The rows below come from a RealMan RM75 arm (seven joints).
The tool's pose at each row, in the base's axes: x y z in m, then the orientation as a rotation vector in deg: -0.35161 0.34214 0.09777 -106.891 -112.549 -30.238; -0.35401 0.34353 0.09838 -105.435 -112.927 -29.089; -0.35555 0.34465 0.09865 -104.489 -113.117 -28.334; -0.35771 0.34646 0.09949 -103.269 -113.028 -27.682; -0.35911 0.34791 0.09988 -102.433 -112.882 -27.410; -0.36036 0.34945 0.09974 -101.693 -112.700 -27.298; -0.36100 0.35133 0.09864 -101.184 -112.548 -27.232; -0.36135 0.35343 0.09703 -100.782 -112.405 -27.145; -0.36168 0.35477 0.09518 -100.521 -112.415 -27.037; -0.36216 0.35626 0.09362 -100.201 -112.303 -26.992; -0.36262 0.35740 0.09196 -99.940 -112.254 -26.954; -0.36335 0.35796 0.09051 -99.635 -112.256 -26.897; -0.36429 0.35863 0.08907 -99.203 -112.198 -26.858; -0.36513 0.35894 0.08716 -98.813 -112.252 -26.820; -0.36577 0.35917 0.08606 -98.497 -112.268 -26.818
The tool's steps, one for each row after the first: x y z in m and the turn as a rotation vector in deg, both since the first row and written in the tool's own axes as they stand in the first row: 0.00162 -0.00232 0.00023 1.363 0.169 -0.597; 0.00279 -0.00380 0.00060 2.268 0.300 -0.957; 0.00487 -0.00586 0.00084 3.336 0.772 -1.281; 0.00638 -0.00719 0.00128 3.987 1.207 -1.484; 0.00769 -0.00836 0.00221 4.500 1.670 -1.656; 0.00876 -0.00892 0.00413 4.854 2.007 -1.762; 0.00975 -0.00919 0.00659 5.161 2.274 -1.826; 0.00996 -0.00947 0.00887 5.362 2.367 -1.921; 0.01046 -0.00990 0.01099 5.591 2.587 -1.978; 0.01060 -0.01032 0.01300 5.767 2.741 -2.050; 0.01037 -0.01103 0.01455 5.961 2.882 -2.168; 0.01025 -0.01196 0.01614 6.230 3.132 -2.305; 0.00957 -0.01280 0.01795 6.442 3.294 -2.493; 0.00923 -0.01344 0.01902 6.604 3.452 -2.634
